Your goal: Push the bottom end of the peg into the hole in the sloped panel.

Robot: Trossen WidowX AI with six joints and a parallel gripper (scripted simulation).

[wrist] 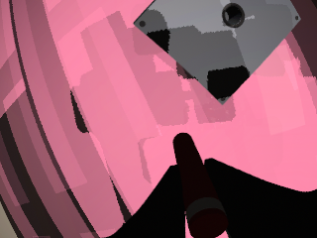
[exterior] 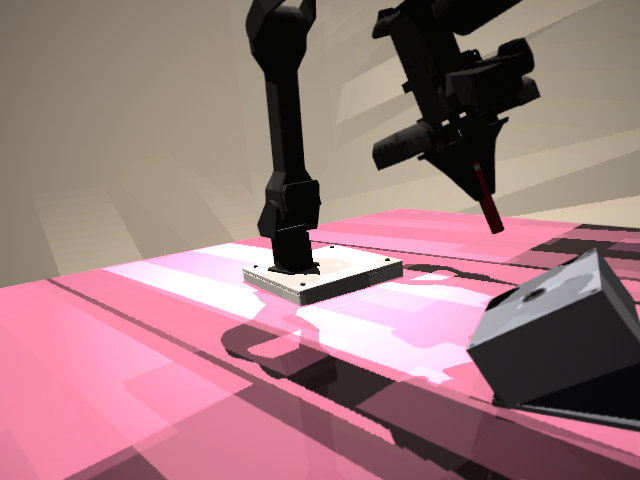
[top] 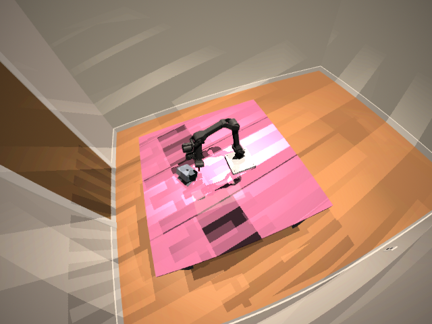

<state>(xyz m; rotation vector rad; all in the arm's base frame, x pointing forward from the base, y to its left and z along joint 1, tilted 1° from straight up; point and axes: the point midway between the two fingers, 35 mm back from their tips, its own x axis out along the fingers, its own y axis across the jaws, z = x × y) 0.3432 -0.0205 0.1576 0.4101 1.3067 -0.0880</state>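
The grey sloped panel lies 9 cm ahead of my gripper tip, 7 cm to the right of it and 10 cm below it. From my gripper tip the other things lie so: red peg 1 cm behind, 2 cm above.
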